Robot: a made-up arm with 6 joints. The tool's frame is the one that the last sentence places.
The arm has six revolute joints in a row. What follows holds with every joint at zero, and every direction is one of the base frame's. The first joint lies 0.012 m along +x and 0.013 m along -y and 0.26 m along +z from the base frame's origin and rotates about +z. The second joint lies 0.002 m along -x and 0.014 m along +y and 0.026 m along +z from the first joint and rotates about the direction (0.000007, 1, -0.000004). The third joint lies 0.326 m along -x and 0.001 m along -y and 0.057 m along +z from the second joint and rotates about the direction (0.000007, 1, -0.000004). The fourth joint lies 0.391 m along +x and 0.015 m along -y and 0.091 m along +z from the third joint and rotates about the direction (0.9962, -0.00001, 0.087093). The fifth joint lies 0.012 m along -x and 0.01 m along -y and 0.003 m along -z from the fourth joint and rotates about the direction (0.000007, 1, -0.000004). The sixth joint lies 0.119 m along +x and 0.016 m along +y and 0.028 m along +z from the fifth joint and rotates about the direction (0.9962, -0.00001, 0.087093). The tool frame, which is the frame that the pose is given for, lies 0.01 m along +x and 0.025 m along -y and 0.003 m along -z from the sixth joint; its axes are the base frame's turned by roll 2.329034, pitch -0.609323 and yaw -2.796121 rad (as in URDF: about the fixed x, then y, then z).
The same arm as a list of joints. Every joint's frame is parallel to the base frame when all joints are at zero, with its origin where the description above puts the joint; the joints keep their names.
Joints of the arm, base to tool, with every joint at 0 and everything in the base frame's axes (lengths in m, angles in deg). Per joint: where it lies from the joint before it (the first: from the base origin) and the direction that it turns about. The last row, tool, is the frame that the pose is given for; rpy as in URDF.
joint 1: xyz 0.012 -0.013 0.26 axis 0 0 1
joint 2: xyz -0.002 0.014 0.026 axis 0 1 0
joint 3: xyz -0.326 -0.001 0.057 axis 0 1 0
joint 4: xyz 0.391 -0.015 0.091 axis 0.9962 0 0.0871
joint 5: xyz -0.012 -0.01 -0.003 axis 0 1 0
joint 6: xyz 0.119 0.016 0.028 axis 0.9962 0 0.0871
tool: xyz 0.01 -0.025 -0.003 rpy 133.44 -34.91 -160.21

